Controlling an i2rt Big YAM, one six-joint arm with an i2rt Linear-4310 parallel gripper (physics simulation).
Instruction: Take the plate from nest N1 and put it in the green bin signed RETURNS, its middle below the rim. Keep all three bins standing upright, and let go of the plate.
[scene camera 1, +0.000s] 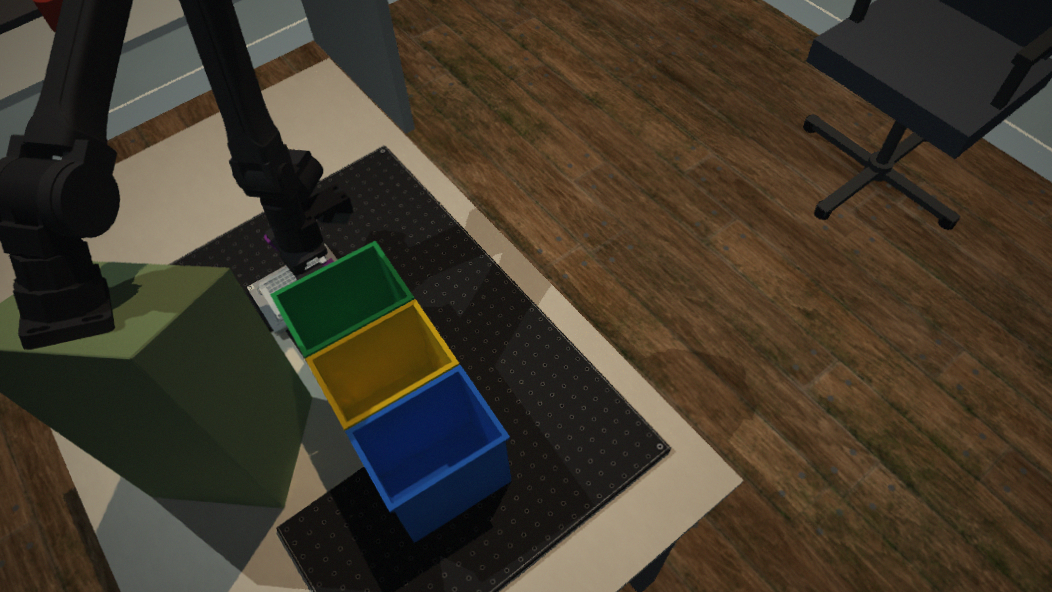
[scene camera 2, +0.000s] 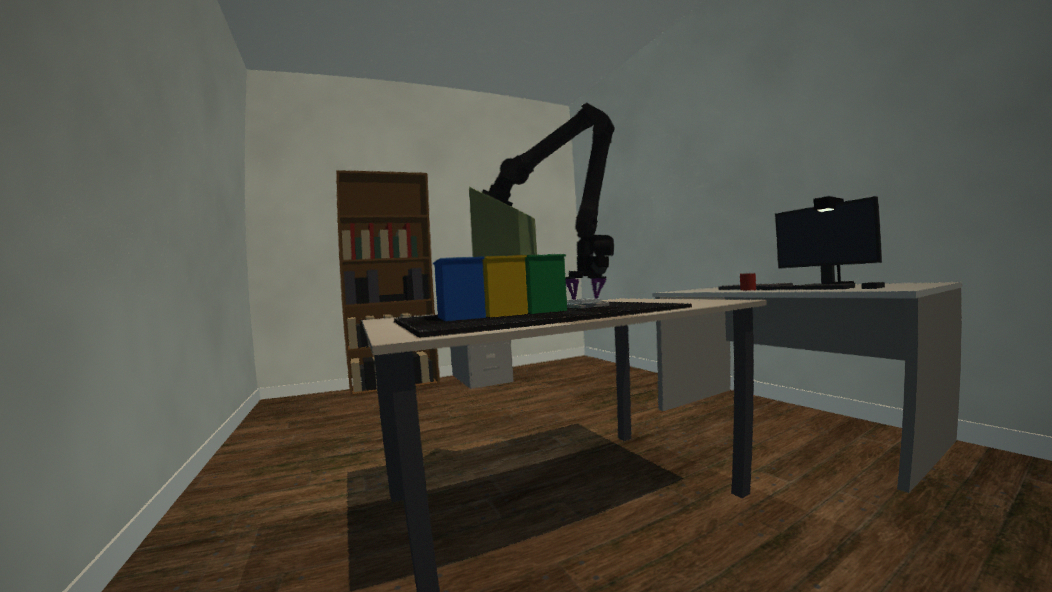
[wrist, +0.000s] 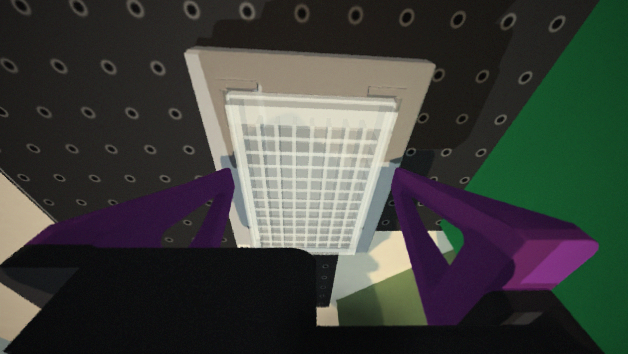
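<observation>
The pale plate (wrist: 306, 185) (scene camera 1: 278, 282) with a grid of wells lies flat in a light grey nest (wrist: 310, 70); no nest label is readable. My gripper (wrist: 312, 177) (scene camera 2: 586, 294) is open and empty, pointing down over the plate. In the wrist view its purple fingertips stand on either side of the plate's long edges, apart from it. The green bin (scene camera 1: 342, 298) (scene camera 2: 546, 283) (wrist: 575, 150) stands upright beside the nest. The yellow bin (scene camera 1: 382, 368) (scene camera 2: 506, 287) and the blue bin (scene camera 1: 430, 441) (scene camera 2: 460, 288) also stand upright. The RETURNS sign does not show.
The three bins stand in a touching row on the black perforated board (scene camera 1: 559, 397) (scene camera 2: 632, 310). The tall green arm pedestal (scene camera 1: 220, 397) (scene camera 2: 500, 228) stands beside the row. The green bin's wall is close to the nest on the wrist view's right.
</observation>
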